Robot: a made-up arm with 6 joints.
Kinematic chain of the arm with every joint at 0, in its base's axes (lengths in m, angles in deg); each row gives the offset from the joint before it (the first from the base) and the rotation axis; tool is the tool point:
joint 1: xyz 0 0 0.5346 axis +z
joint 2: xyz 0.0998 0 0 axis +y
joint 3: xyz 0 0 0.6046 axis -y
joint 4: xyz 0 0 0.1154 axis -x
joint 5: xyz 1.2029 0 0 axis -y
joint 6: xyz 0.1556 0 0 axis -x
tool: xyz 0 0 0
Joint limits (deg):
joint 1: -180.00..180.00
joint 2: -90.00..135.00
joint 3: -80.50..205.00
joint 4: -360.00..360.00
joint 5: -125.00..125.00
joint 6: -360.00..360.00
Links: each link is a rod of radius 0.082 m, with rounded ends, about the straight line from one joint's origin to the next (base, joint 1, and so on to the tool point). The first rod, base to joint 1, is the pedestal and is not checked.
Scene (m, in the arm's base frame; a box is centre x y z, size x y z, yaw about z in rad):
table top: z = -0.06
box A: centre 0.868 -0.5 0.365 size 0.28 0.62 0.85 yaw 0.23
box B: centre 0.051 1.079 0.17 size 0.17 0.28 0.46 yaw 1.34
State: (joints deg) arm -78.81 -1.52 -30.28 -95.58 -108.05 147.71
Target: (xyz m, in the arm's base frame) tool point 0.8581 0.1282 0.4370
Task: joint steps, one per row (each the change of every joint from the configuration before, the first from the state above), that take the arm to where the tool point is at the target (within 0.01 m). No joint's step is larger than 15 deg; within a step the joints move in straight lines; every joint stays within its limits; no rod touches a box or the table.
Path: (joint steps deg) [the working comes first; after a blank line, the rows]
Joints at the target: -0.90 -15.86 -58.14 -90.80 -114.38 147.71
Straight joint move there: touches box A.

1: 7.07 -7.87 11.46 3.10 -4.39 -3.94
2: 7.07 -7.88 11.46 3.10 -4.40 -3.95
3: 7.07 -7.87 11.45 3.10 -4.39 -3.94
4: 13.09 -0.66 -11.03 -0.22 3.10 -0.17
5: 13.08 -0.65 -11.03 -0.21 3.11 -0.16
6: 13.08 -0.66 -11.04 -0.22 3.11 -0.17
7: 13.09 -0.66 -11.03 -0.22 3.11 -0.17
8: 13.08 -0.65 -11.03 -0.21 3.10 -0.17
9: -8.72 12.56 -7.07 -3.44 -8.68 12.67

